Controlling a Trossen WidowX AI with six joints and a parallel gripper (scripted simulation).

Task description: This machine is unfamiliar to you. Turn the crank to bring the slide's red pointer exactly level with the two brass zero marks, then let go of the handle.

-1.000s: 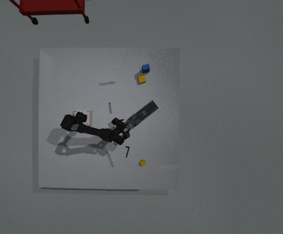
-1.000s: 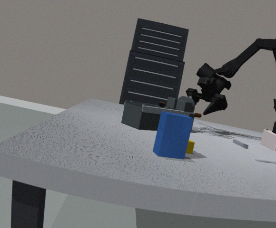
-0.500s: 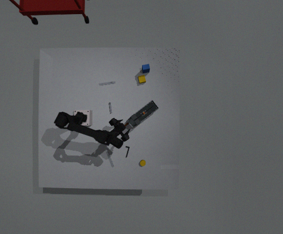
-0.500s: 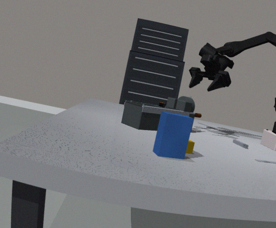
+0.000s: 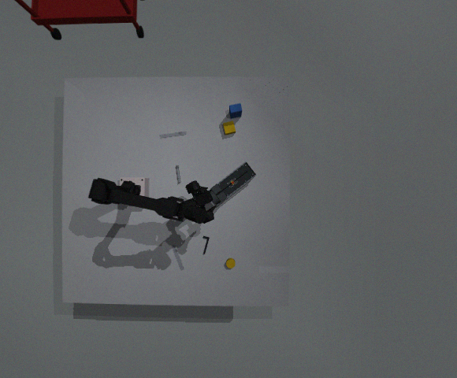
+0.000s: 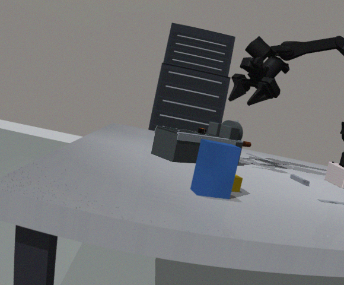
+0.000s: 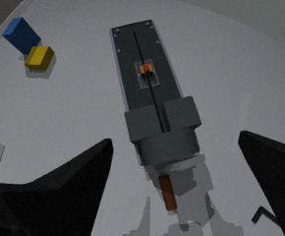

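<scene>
Now: gripper tip 50 mm past the brown crank handle, 40 mm to the left of it and 120 mm above it. From my gripper tip the other things lie so: red pointer: 90 mm ahead, 90 mm to the left, 100 mm below; then black hex key: 10 mm behind, 260 mm to the right, 180 mm below; then yellow block: 30 mm ahead, 390 mm to the left, 170 mm below.
</scene>
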